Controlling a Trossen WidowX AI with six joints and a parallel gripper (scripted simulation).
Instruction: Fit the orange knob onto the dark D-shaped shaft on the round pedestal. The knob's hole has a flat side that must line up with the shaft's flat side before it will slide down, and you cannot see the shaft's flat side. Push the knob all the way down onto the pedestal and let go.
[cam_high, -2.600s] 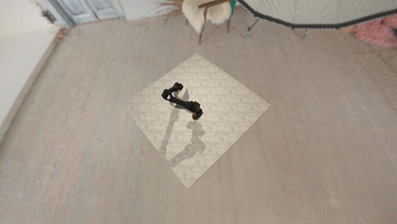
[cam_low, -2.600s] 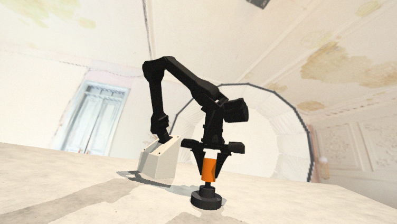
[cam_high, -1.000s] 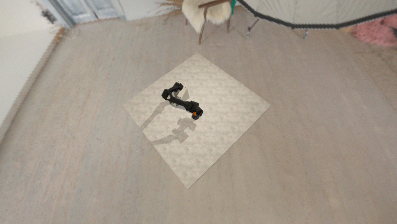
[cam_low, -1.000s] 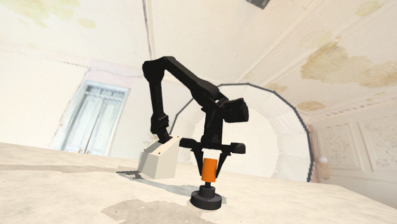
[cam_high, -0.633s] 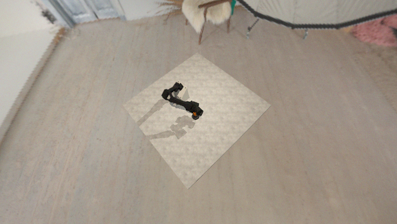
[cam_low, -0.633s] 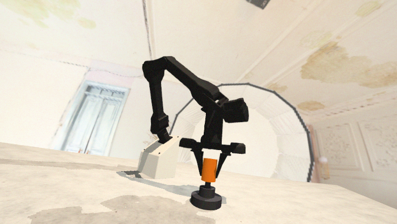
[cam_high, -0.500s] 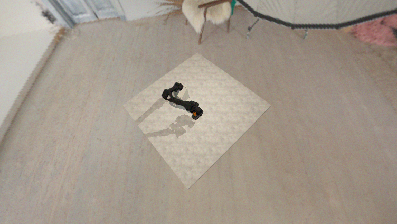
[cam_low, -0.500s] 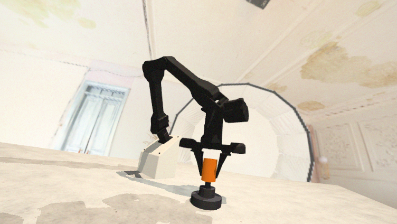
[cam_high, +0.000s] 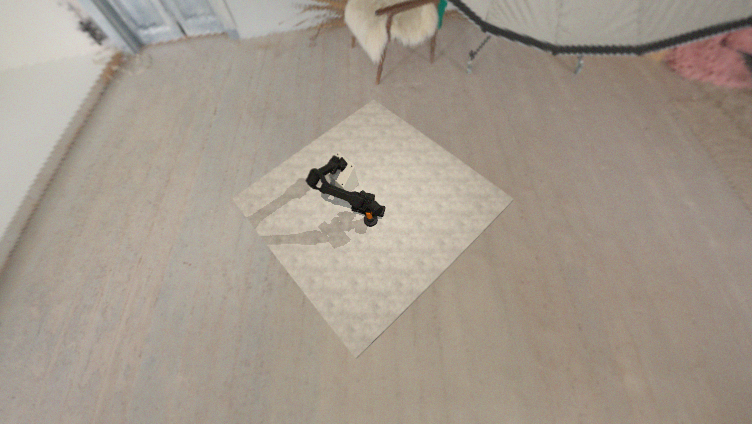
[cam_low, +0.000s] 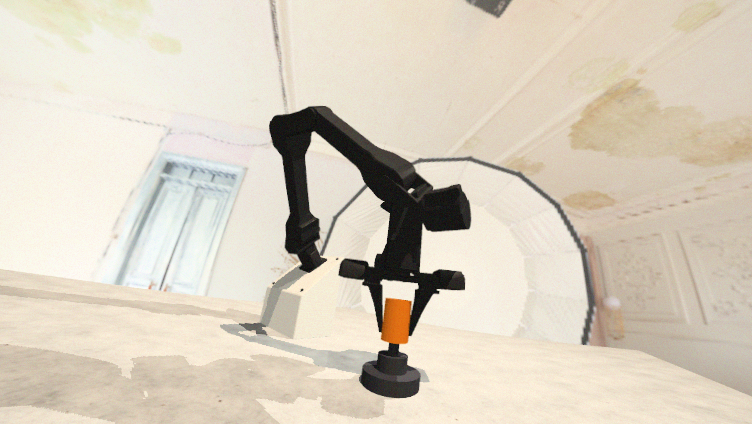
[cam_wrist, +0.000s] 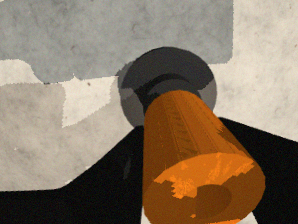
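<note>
My gripper tip is now 20 mm below the orange knob. Round my gripper tip: dark round pedestal (40 mm below).
</note>
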